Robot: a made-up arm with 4 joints. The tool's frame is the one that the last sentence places.
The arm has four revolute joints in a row. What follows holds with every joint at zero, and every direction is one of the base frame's.
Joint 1 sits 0.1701 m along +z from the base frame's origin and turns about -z.
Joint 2 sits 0.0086 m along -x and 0.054 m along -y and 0.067 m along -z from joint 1 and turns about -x.
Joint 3 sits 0.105 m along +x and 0.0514 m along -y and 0.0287 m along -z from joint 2 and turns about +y.
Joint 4 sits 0.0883 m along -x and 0.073 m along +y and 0.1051 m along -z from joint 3 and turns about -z.
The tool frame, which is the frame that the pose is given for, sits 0.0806 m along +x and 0.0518 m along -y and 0.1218 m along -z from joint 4; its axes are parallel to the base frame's.
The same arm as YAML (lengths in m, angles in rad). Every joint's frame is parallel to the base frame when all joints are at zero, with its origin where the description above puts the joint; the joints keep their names.
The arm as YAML. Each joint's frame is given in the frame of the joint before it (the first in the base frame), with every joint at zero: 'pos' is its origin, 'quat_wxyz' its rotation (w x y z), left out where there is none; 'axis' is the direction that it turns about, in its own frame. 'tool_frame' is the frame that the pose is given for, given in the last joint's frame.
length_unit: m
angle_unit: rad
joints:
  - joint: joint 1
    pos: [0.0, 0.0, 0.1701]
    axis: [0.0, 0.0, -1.0]
  - joint: joint 2
    pos: [-0.0086, -0.054, -0.067]
    axis: [-1.0, 0.0, 0.0]
  - joint: joint 3
    pos: [0.105, -0.0514, -0.0287]
    axis: [0.0, 1.0, 0.0]
  - joint: joint 4
    pos: [-0.0883, 0.073, -0.1051]
    axis: [0.0, 0.0, -1.0]
tool_frame:
  pos: [0.0806, -0.0518, -0.1218]

